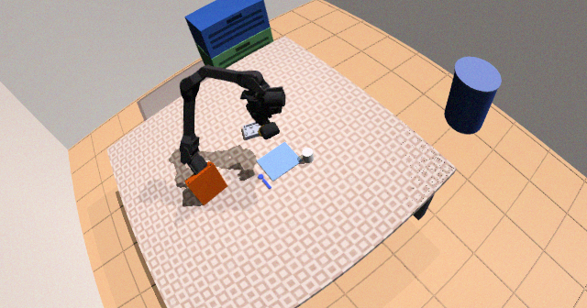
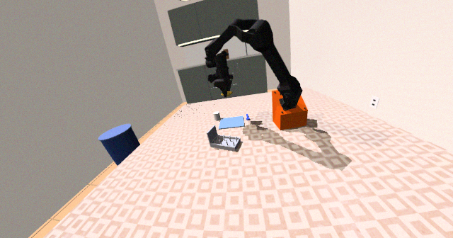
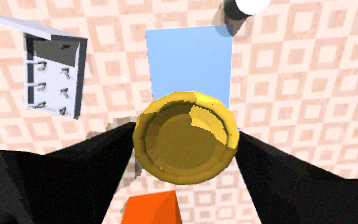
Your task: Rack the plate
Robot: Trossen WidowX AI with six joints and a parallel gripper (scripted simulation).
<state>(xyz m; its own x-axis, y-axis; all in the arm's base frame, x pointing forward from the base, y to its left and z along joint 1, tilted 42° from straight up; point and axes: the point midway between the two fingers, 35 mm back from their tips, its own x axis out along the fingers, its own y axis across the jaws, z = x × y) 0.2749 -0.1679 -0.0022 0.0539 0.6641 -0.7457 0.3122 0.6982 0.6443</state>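
Now: the grey dish rack 5 cm ahead of my gripper tip, 18 cm to the left of it and 16 cm below it. From my gripper tip the other things lie so: yellow plate: 1 cm above; then light blue mat: 2 cm to the right, 18 cm below; then white cup: 9 cm ahead, 11 cm to the right, 16 cm below.
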